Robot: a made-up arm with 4 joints. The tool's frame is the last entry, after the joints. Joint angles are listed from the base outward.
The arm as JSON. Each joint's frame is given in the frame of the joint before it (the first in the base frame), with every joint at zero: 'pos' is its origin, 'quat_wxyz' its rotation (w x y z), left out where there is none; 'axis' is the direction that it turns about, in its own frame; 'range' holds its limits. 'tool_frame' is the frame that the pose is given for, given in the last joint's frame.
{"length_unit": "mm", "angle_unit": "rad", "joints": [
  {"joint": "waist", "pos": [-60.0, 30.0, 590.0], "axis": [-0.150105, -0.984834, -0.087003], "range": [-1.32, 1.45]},
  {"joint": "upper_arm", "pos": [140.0, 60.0, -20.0], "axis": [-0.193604, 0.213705, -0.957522], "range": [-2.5, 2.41]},
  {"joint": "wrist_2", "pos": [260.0, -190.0, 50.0], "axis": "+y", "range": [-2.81, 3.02]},
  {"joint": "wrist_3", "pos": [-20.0, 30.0, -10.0], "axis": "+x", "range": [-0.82, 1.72]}
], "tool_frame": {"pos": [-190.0, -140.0, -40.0]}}
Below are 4 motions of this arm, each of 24 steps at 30 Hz.
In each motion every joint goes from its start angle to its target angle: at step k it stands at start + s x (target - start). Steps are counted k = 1, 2, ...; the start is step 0. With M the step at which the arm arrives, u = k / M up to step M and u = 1 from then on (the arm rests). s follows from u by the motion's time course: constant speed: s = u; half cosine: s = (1 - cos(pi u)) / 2; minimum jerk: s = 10 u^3 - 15 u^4 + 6 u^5.
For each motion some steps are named. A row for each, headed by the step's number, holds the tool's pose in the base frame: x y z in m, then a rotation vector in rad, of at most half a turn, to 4 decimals.
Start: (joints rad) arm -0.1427 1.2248 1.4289 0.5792
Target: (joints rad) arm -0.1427 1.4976 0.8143 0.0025
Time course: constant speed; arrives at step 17
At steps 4, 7, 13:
4: -0.0153 -0.0845 0.8550 0.8004 1.2139 -1.6277
7: -0.0357 -0.0719 0.8516 0.6804 1.1785 -1.5915
13: -0.0691 -0.0464 0.8452 0.4153 1.1248 -1.5396

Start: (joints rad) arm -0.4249 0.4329 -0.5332 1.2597
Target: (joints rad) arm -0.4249 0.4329 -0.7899 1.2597
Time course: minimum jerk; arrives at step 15
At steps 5, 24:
5: 0.0497 -0.1198 0.3015 1.0461 -0.2411 -0.2152
24: 0.0850 -0.1382 0.2666 1.0101 -0.3961 -0.0734

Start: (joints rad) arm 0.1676 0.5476 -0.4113 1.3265
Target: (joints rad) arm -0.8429 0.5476 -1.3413 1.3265
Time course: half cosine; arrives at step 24
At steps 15, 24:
15: 0.0767 -0.1712 0.2281 0.9414 -0.5031 0.0133
24: 0.0184 -0.1794 0.1507 0.9341 -0.4043 0.1040

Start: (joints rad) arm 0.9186 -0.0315 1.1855 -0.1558
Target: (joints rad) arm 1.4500 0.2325 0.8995 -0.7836
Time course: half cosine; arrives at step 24
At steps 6, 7, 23, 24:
6: -0.1063 -0.1790 0.9774 -0.3171 0.1789 -0.1320
7: -0.1186 -0.1786 0.9760 -0.3410 0.1446 -0.1458
23: -0.3062 -0.1482 0.8992 -0.6950 -0.3497 -0.5020
24: -0.3071 -0.1479 0.8985 -0.6966 -0.3520 -0.5045

